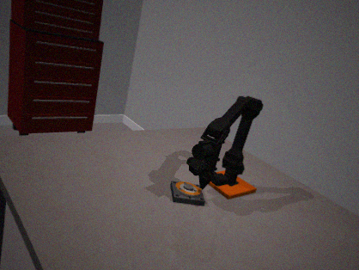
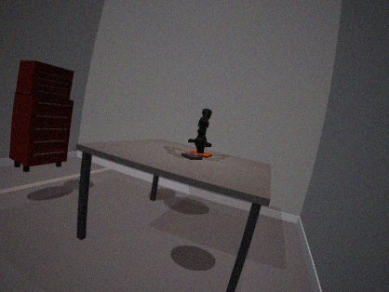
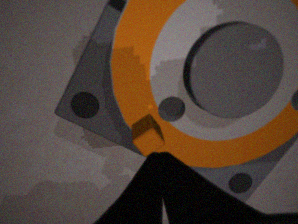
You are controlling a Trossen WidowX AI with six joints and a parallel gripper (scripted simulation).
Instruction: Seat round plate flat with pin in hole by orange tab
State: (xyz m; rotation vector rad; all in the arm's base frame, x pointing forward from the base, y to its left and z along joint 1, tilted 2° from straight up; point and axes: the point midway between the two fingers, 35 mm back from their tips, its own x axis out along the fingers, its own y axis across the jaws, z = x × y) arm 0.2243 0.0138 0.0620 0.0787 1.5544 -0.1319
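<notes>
The round plate is 20 mm to the right of my gripper tip, 20 mm ahead of it and 10 mm below it. The rest, counted from my gripper tip: base (40 mm to the right, 30 mm ahead, 20 mm below).
</notes>
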